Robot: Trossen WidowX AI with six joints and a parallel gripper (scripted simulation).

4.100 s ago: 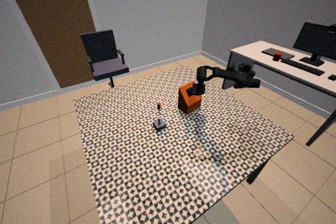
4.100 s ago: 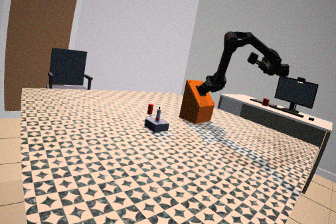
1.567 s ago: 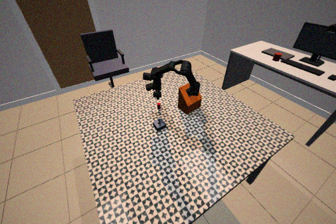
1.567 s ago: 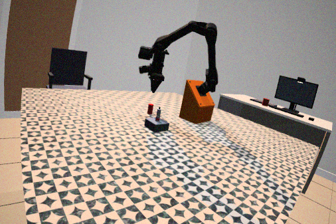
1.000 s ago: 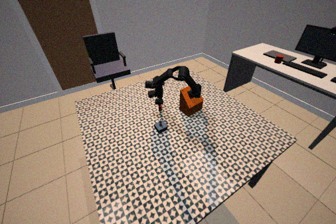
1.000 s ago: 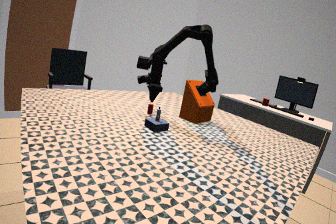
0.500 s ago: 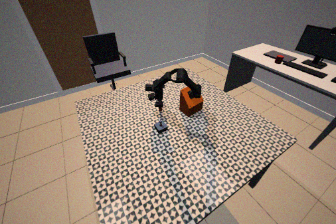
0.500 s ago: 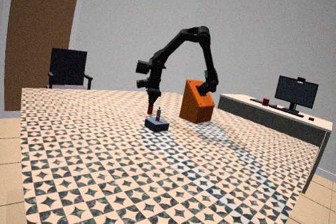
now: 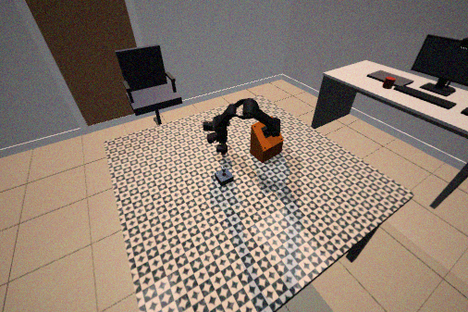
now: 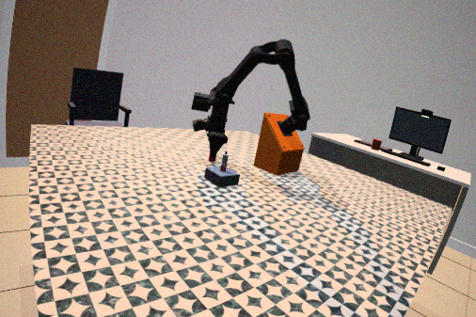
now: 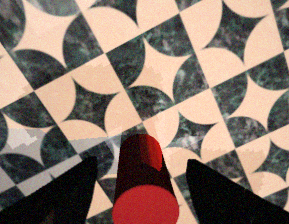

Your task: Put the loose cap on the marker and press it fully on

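Right now my gripper tip is 11 cm short of the dark holder block and 17 cm to the right of it. Round my gripper tip: red cap 1 cm above.
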